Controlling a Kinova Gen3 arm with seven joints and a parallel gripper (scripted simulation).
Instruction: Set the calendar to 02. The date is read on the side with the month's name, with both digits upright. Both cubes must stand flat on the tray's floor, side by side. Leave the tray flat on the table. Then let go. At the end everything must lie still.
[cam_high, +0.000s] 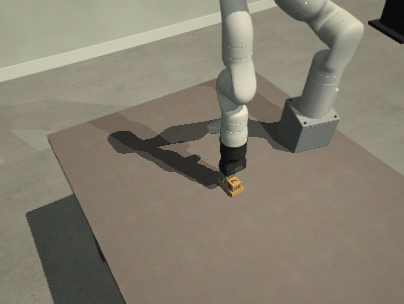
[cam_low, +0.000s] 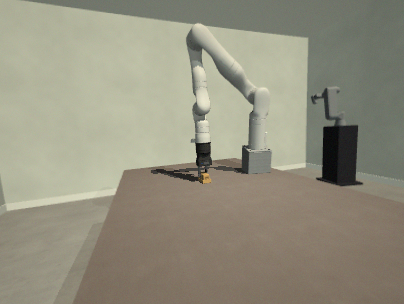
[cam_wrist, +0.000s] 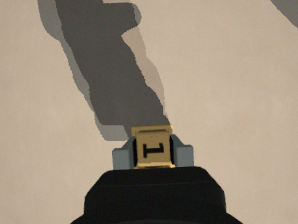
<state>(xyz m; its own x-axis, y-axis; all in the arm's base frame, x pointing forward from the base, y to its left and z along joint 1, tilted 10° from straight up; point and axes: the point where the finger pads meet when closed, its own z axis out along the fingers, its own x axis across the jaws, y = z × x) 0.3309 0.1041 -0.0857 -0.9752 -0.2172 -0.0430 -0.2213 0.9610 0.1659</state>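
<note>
My hand is 1 cm above the orange cube. From my hand the other things lie so: tray 3 cm below, 2 cm to the left.
</note>
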